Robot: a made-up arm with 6 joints. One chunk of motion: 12 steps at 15 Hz.
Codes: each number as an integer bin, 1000 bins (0 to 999) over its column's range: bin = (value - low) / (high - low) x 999, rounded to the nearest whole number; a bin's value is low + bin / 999 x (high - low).
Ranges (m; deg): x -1.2..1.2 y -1.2..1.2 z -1.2..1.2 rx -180..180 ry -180..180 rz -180..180
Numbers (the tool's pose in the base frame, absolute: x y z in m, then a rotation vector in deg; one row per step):
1: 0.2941 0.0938 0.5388 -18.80 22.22 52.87
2: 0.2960 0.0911 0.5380 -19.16 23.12 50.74
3: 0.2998 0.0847 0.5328 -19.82 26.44 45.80
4: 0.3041 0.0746 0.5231 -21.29 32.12 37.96
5: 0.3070 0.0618 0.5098 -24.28 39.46 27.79
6: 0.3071 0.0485 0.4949 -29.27 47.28 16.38
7: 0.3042 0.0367 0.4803 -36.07 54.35 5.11
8: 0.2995 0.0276 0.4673 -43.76 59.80 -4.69
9: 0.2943 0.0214 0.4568 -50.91 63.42 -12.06
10: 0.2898 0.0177 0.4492 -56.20 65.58 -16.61
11: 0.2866 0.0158 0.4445 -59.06 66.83 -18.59
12: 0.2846 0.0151 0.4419 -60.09 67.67 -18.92
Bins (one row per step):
1: 622 539 724 447 561 646
2: 623 537 723 446 564 640
3: 624 535 721 444 573 627
4: 626 531 717 440 589 605
5: 627 525 712 432 609 577
6: 627 520 706 418 631 545
7: 626 515 699 399 650 514
8: 624 511 694 378 665 486
9: 622 508 690 358 675 466
10: 620 507 686 344 681 453
11: 619 506 685 336 685 448
12: 618 506 683 333 687 447

